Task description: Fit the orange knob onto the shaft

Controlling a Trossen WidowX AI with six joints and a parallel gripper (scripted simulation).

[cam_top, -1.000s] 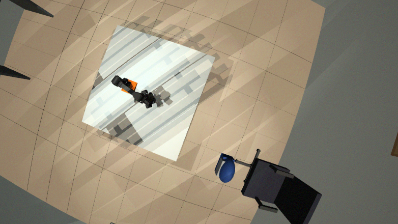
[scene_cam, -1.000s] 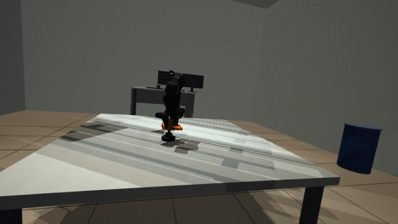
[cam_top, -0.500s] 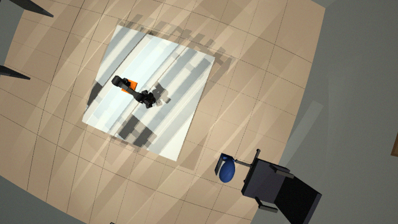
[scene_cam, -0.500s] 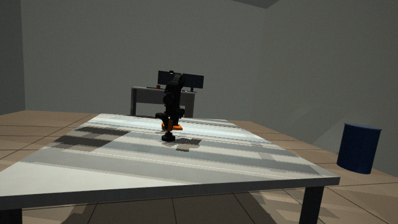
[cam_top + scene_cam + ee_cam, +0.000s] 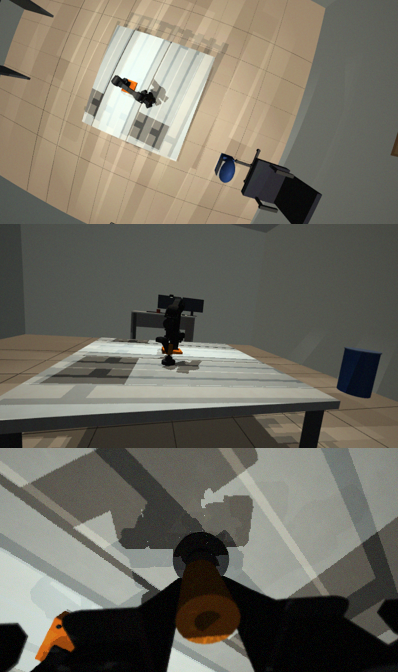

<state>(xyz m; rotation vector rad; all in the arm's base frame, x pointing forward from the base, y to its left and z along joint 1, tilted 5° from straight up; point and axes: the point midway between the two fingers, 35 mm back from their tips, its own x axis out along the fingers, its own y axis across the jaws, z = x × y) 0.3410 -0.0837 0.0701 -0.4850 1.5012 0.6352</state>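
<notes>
Right now the round dark pedestal is 4 cm below my gripper tip. Round my gripper tip: orange knob (2 cm above).
</notes>
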